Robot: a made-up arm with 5 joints. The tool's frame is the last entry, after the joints.
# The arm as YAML. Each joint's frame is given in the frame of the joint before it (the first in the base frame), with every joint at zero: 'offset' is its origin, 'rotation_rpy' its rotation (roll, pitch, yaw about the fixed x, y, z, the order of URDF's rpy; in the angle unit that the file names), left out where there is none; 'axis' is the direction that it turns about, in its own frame. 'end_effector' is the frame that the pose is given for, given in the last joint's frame.
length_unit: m
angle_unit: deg
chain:
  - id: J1
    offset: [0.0, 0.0, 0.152]
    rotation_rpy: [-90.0, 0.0, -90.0]
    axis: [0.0, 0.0, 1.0]
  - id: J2
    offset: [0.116, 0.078, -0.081]
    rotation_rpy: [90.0, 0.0, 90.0]
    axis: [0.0, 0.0, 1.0]
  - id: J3
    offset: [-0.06, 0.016, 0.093]
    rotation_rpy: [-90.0, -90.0, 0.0]
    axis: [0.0, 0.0, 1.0]
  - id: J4
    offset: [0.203, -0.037, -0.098]
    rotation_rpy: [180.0, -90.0, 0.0]
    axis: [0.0, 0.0, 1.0]
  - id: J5
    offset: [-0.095, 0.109, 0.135]
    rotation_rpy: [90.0, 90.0, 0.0]
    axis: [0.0, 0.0, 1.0]
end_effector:
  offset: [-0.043, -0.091, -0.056]
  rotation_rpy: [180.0, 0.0, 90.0]
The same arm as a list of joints. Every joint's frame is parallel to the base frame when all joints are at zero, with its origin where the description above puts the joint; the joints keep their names.
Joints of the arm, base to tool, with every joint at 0 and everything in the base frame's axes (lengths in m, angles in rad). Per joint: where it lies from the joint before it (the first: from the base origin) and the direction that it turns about. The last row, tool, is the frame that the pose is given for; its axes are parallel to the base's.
J1: offset 0.0000 0.0000 0.1520 axis +x
J2: offset -0.0810 -0.1160 -0.0780 axis -y
J3: offset 0.0160 -0.0930 0.0600 axis +x
J4: offset -0.0980 -0.2030 0.0370 axis -y
J5: offset -0.0950 -0.1350 0.1090 axis -z
tool: offset -0.0910 -0.0430 0.0560

